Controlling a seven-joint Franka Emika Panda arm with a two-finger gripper.
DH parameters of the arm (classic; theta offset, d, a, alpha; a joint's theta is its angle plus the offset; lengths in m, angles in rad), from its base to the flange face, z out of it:
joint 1: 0 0.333 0 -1.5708
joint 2: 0 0 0 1.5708
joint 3: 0 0.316 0.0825 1.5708
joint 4: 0 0 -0.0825 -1.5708
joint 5: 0 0.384 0 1.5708
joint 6: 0 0 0.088 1.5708
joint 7: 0 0.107 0 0
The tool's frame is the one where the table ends.
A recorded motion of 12 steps. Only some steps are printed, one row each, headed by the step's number.
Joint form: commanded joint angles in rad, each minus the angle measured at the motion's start. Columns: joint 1, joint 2, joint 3, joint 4, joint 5, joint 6, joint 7.
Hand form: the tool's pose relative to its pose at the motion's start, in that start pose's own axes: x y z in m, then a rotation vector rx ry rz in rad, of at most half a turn. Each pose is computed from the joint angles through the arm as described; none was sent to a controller.
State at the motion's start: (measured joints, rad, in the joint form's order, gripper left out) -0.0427 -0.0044 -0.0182 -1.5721 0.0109 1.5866 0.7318
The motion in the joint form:
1: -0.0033 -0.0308 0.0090 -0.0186 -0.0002 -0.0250 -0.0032
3: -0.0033 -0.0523 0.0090 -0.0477 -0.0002 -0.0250 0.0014
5: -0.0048 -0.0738 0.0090 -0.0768 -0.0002 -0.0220 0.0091
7: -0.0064 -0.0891 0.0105 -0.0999 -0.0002 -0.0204 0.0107
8: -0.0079 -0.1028 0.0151 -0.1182 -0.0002 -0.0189 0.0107
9: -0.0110 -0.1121 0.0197 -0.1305 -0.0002 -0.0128 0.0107
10: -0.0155 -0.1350 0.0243 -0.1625 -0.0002 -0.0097 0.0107
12: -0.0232 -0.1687 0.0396 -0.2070 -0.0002 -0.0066 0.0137
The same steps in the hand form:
1: -0.0111 0.0058 -0.0061 -0.0085 -0.0097 -0.0090
3: -0.0162 0.0106 -0.0041 -0.0135 -0.0154 -0.0044
5: -0.0207 0.0158 -0.0022 -0.0165 -0.0189 0.0049
7: -0.0243 0.0192 0.0004 -0.0207 -0.0234 0.0067
8: -0.0288 0.0209 0.0017 -0.0231 -0.0255 0.0036
9: -0.0312 0.0219 0.0021 -0.0214 -0.0229 0.0022
10: -0.0368 0.0268 0.0050 -0.0259 -0.0269 0.0023
12: -0.0480 0.0310 0.0086 -0.0333 -0.0306 -0.0020

